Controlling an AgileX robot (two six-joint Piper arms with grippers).
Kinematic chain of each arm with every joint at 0, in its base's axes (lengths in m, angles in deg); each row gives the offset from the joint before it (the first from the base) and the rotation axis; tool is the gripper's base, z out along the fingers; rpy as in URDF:
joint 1: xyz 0 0 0.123 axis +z
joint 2: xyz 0 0 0 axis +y
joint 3: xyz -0.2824 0 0.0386 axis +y
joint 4: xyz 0.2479 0 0.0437 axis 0.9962 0 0.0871
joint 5: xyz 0 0 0 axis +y
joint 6: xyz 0.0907 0 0.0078 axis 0.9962 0 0.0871
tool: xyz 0 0 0 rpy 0 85 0
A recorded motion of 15 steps. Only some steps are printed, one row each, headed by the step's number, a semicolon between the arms.
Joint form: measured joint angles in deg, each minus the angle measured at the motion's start. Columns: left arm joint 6, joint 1, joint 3, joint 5, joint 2, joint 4; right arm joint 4, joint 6, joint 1, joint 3, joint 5, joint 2.
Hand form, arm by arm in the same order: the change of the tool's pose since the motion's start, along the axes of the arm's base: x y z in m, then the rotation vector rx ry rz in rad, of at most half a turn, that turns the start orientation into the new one. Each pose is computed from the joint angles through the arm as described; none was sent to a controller.
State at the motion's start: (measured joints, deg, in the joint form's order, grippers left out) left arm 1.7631 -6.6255 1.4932 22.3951 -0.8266 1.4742; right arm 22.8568 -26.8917 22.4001 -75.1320 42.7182 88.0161
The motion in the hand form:
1: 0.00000 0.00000 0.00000 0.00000 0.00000 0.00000; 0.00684 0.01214 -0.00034 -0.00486 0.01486 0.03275
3: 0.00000 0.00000 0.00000 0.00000 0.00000 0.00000; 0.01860 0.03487 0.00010 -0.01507 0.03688 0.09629
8: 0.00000 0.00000 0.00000 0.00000 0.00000 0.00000; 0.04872 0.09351 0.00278 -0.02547 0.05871 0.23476
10: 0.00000 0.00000 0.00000 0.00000 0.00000 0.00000; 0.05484 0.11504 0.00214 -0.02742 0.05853 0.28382
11: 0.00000 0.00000 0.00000 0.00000 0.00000 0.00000; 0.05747 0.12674 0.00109 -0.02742 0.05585 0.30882
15: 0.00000 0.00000 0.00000 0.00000 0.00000 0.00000; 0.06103 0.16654 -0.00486 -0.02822 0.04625 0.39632
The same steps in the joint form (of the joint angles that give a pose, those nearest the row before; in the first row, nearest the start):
1: 0.00 0.00 0.00 0.00 0.00 0.00; 0.00 0.00 1.30 -3.07 1.49 2.59
3: 0.00 0.00 0.00 0.00 0.00 0.00; 0.00 -0.22 3.58 -9.25 4.60 7.35
8: 0.00 0.00 0.00 0.00 0.00 0.00; 0.00 -0.22 8.49 -28.08 12.42 20.35
10: 0.00 0.00 0.00 0.00 0.00 0.00; 0.00 -0.22 10.35 -34.64 14.85 24.70
11: 0.00 0.00 0.00 0.00 0.00 0.00; 0.00 -0.22 11.37 -38.10 15.92 27.03
15: 0.00 0.00 0.00 0.00 0.00 0.00; 0.00 -0.22 14.94 -49.88 19.68 34.87

